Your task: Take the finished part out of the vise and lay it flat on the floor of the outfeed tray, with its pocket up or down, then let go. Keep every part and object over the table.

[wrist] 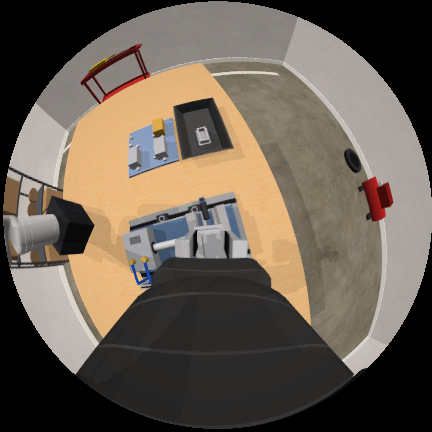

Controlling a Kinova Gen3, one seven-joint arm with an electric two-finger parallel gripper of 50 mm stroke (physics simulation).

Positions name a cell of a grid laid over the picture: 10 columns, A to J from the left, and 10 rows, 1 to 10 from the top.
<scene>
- my gripper: E6
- light grey part: E6
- blue plate: D4
</scene>
